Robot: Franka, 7 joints.
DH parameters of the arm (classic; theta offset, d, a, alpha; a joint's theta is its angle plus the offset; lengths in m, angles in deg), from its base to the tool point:
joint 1: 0 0.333 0 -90
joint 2: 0 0 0 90
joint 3: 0 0.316 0.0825 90
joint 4: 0 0 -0.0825 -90
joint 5: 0 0.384 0 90
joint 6: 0 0 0.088 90
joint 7: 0 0.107 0 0
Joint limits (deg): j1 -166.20..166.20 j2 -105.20..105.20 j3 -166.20..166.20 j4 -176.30..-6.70 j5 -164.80..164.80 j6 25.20..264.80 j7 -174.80..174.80
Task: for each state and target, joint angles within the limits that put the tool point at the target. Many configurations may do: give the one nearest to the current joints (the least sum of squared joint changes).
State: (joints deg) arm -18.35 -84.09 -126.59 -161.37 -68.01 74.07 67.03
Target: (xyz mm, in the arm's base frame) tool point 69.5 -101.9 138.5
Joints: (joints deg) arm -19.06 -86.01 -123.83 -172.19 -62.89 72.40 67.03
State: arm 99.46 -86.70 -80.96 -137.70 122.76 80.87 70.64
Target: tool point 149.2 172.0 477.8
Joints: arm 103.26 -83.74 -80.52 -176.30 96.82 74.32 70.64
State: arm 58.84 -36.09 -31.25 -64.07 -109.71 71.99 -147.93
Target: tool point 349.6 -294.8 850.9
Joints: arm 62.21 -38.45 -46.42 -84.37 -101.68 66.96 -147.93
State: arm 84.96 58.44 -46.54 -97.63 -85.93 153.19 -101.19
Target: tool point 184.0 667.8 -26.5
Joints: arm 96.24 77.23 -30.63 -73.18 -83.66 153.70 -101.19
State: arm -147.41 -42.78 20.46 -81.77 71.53 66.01 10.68
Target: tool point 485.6 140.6 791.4
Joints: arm -125.97 -74.13 26.09 -67.86 74.74 56.72 10.68
